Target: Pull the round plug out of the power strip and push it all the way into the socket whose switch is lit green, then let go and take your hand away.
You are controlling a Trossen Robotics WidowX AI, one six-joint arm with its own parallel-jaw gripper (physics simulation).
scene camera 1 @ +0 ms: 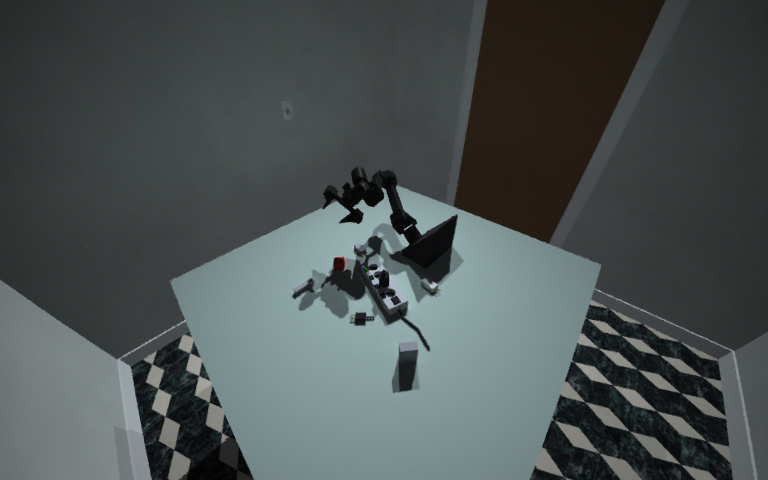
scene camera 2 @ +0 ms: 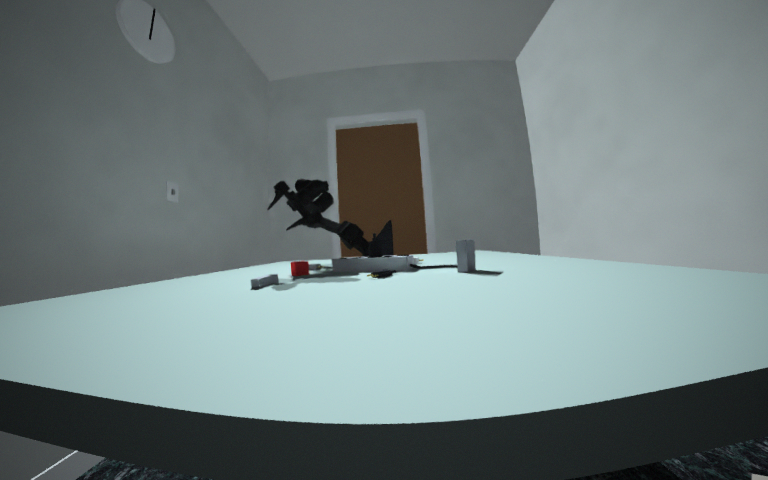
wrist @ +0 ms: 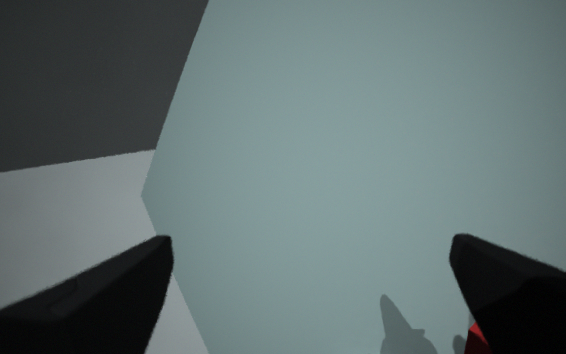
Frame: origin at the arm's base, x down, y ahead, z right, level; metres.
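Seen in the pictures: gripper, fingertip midpoint: point(scene camera 1: 331, 215) point(scene camera 2: 277, 220) point(wrist: 314, 249); arm's base at its link origin: point(scene camera 1: 416, 240) point(scene camera 2: 368, 249).
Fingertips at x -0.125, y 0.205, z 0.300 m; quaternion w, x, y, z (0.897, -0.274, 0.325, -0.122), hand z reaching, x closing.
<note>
Pixels of each thing's top centre, then the offset from my fingertips to it. "spot": a spot on its surface instead.
- white power strip at its top centre: point(scene camera 2: 371, 256) point(scene camera 1: 382, 280) dy +0.060, dx +0.139, dz -0.316 m
- dark plug at its top centre: point(scene camera 2: 374, 237) point(scene camera 1: 383, 272) dy +0.066, dx +0.083, dz -0.329 m
- red cube at its top centre: point(scene camera 2: 299, 261) point(scene camera 1: 338, 260) dy +0.080, dx +0.141, dz -0.098 m
- grey piece at its top centre: point(scene camera 2: 265, 276) point(scene camera 1: 303, 284) dy +0.245, dx +0.161, dz -0.071 m
- black plug at its top centre: point(scene camera 2: 378, 271) point(scene camera 1: 357, 316) dy +0.217, dx +0.168, dz -0.332 m
- grey block at its top centre: point(scene camera 2: 465, 239) point(scene camera 1: 408, 346) dy +0.230, dx +0.105, dz -0.544 m
- cable at a spot on its surface: point(scene camera 1: 416, 327) spot: dy +0.130, dx +0.173, dz -0.512 m
The white power strip point(scene camera 1: 398, 305) point(scene camera 2: 370, 264) lies on the table beside the arm's base. A dark plug point(scene camera 1: 384, 277) stands up from the middle of the strip; its round shape is too small to confirm. A green light point(scene camera 1: 366, 269) shows near the strip's far end, the end away from the cable. The socket beside it is too small to make out. My gripper point(scene camera 1: 333, 214) point(scene camera 2: 278, 219) point(wrist: 314, 249) is open and empty, high above the table and off to the left of the strip. The plug and strip do not show in the wrist view.
A red cube point(scene camera 1: 338, 263) point(scene camera 2: 299, 268) point(wrist: 477, 341) and a grey piece point(scene camera 1: 303, 288) point(scene camera 2: 264, 280) lie left of the strip. White plugs point(scene camera 1: 360, 249) point(scene camera 1: 429, 285) and a black plug point(scene camera 1: 360, 318) lie around it. A grey block point(scene camera 1: 407, 352) point(scene camera 2: 465, 256) stands near the cable point(scene camera 1: 416, 327).
</note>
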